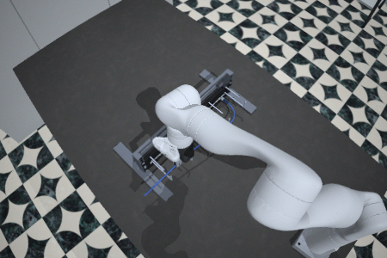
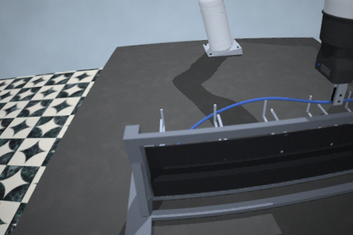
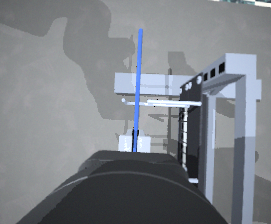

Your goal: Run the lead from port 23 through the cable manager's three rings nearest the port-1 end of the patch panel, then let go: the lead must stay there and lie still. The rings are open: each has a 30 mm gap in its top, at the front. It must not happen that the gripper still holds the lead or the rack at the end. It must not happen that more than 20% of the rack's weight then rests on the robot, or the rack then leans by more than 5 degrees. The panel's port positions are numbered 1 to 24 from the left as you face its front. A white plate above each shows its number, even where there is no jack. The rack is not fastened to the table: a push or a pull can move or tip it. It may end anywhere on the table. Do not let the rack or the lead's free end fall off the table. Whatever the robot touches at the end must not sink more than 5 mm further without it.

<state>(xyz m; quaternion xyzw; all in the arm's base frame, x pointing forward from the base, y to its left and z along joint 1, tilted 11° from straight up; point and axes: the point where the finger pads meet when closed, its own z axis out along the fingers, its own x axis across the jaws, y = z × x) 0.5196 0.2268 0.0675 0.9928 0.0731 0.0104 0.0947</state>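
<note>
My hand is 150 mm to the right of the free end of lead, 20 mm past it and 20 mm above it. The rest, counted from my hand: grey rack: 140 mm to the right, 120 mm ahead, 40 mm below.
</note>
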